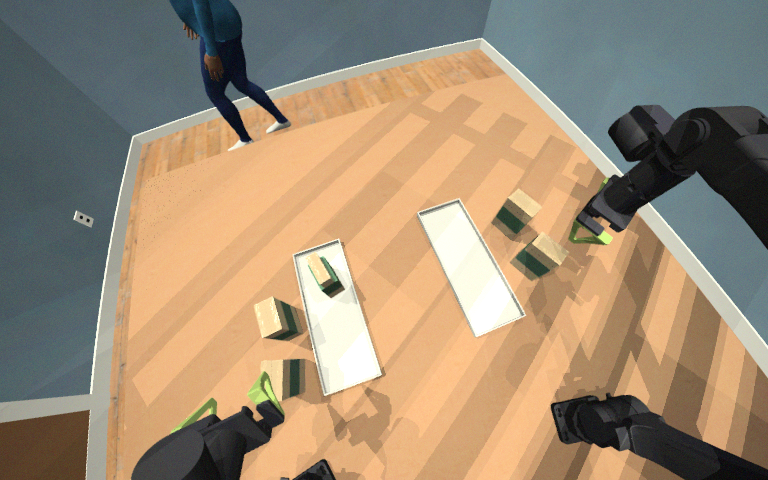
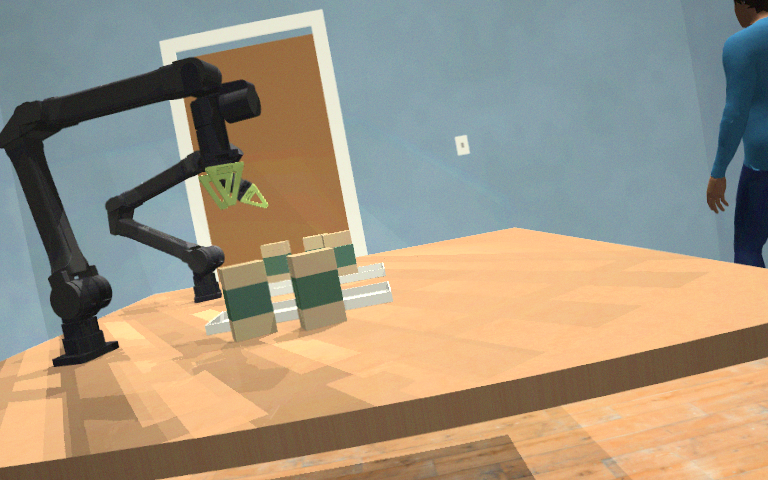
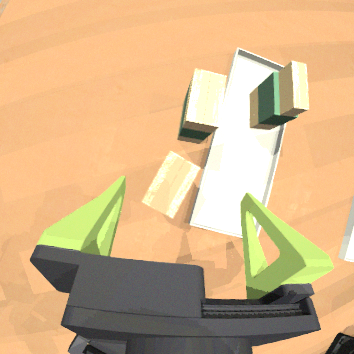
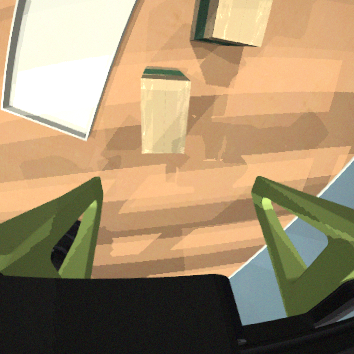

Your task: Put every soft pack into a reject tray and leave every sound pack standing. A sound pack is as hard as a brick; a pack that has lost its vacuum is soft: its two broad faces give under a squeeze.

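Places are measured from the left arm's base along level axes (x ahead, y left, z up), in metres.
Pixels of known places: left gripper, fingertip midpoint: [image 1: 240, 386] [image 2: 266, 206] [image 3: 185, 189]; right gripper, fingertip midpoint: [image 1: 581, 226] [image 2: 227, 207] [image 4: 180, 184]; left arm's base, origin of the base link: [image 2: 208, 298]; right arm's base, origin of the base link: [image 1: 577, 418] [image 2: 87, 356] [image 3: 342, 347].
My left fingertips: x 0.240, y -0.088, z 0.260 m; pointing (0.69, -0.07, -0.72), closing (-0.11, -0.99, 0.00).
Note:
Ahead of a thing's pixels: the offset from my left fingertips to its top centre. Level surfaces: height alone.
Two tan packs with green bands stand left of the left tray @[0.165 m right, 0.095 m ahead, 0.238 m down] [image 1: 345, 345] [image 3: 237, 175]: a farther one @[0.044 m right, 0.129 m ahead, 0.119 m down] [image 1: 275, 318] [image 3: 205, 102] and a nearer one @[0.004 m left, 0.002 m ahead, 0.119 m down] [image 1: 274, 378] [image 3: 171, 186]. A third pack @[0.197 m right, 0.167 m ahead, 0.117 m down] [image 1: 321, 270] [image 3: 295, 90] stands upright inside that tray. Right of the right tray @[0.563 m right, 0.006 m back, 0.238 m down] [image 1: 470, 266] [image 4: 55, 55] stand a farther pack @[0.747 m right, 0.010 m ahead, 0.119 m down] [image 1: 516, 211] [image 2: 317, 288] [image 4: 240, 20] and a nearer pack @[0.699 m right, 0.120 m back, 0.119 m down] [image 1: 540, 254] [image 2: 248, 300] [image 4: 165, 115]. My left gripper [image 1: 236, 390] [image 3: 185, 189] is open and empty, above and beside the nearer left pack. My right gripper [image 1: 589, 210] [image 4: 180, 184] is open and empty, high beside the nearer right pack.
The right arm's base [image 1: 574, 418] [image 2: 84, 350] is on the wooden table @[0.260 m down] [image 1: 254, 209] [image 2: 509, 316]. Both trays have low white rims. A person [image 1: 226, 73] [image 2: 750, 124] stands beyond the table's far edge.

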